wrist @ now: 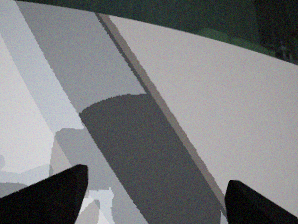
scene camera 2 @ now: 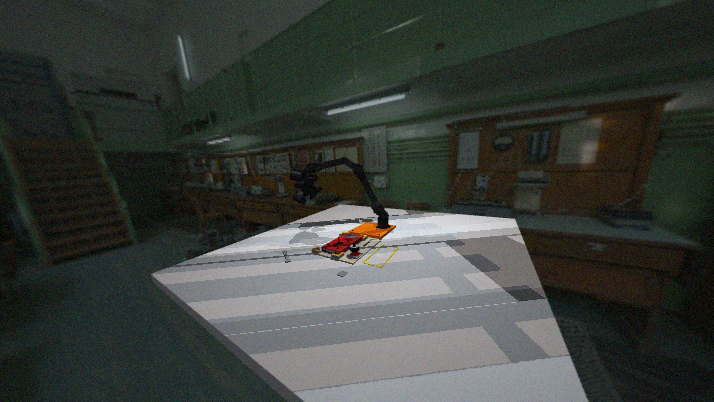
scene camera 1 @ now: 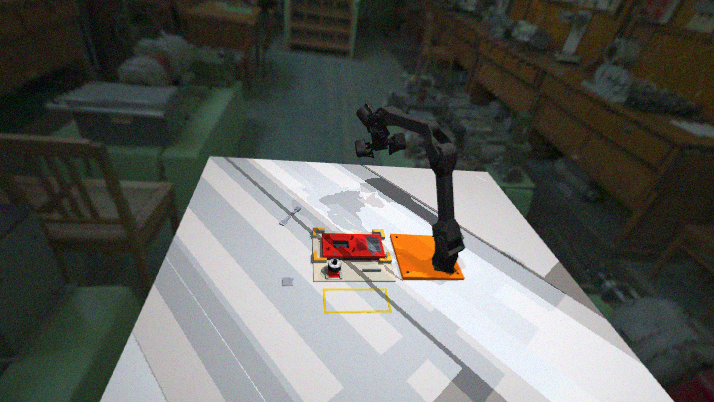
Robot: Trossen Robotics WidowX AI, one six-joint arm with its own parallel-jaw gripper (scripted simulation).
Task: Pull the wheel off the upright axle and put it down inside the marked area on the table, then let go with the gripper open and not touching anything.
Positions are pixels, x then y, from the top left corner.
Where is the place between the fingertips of my gripper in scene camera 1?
381, 155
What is my gripper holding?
Nothing.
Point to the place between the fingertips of my gripper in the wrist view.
157, 183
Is my gripper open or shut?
Open.
